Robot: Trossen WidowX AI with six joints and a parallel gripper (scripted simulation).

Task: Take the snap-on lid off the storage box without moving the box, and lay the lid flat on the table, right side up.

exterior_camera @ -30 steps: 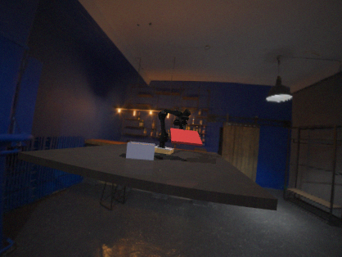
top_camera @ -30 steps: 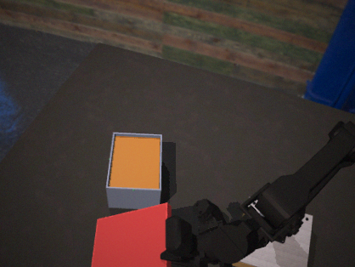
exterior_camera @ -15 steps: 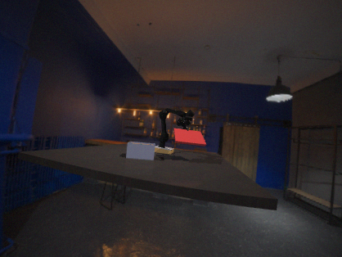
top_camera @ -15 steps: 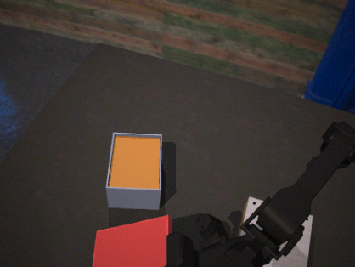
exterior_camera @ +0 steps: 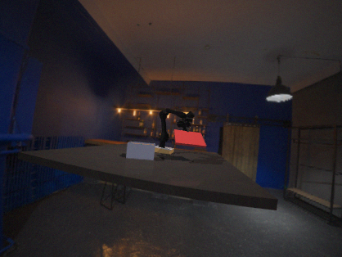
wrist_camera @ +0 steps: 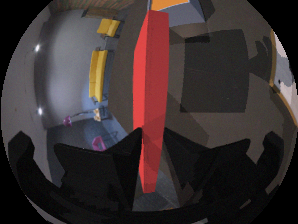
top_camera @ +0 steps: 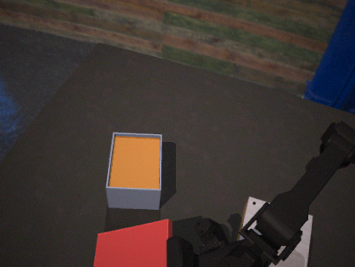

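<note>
My gripper tip is 7 cm short of the red lid, 3 cm to the right of it and 4 cm above it. The rest, counted from my gripper tip: grey-blue storage box: 21 cm ahead, 30 cm to the right, 17 cm below.
</note>
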